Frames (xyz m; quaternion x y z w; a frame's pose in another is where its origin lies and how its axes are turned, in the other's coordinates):
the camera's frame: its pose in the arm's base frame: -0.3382 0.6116 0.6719 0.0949 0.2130 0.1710 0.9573
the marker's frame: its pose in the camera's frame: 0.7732 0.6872 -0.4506 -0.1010 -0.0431 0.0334 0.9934
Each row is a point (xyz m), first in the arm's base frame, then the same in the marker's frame.
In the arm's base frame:
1: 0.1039 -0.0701 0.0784
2: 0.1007 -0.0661 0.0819
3: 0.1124 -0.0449 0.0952
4: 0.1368 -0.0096 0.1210
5: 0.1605 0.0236 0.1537
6: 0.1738 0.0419 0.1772
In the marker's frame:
1: -0.5272 -1.5729 -0.0903
2: -0.5292 -1.5676 -0.0877
3: -0.5139 -1.5522 -0.0706
4: -0.4852 -1.5282 -0.0373
5: -0.4600 -1.5052 0.0023
6: -0.4474 -1.4922 0.0294

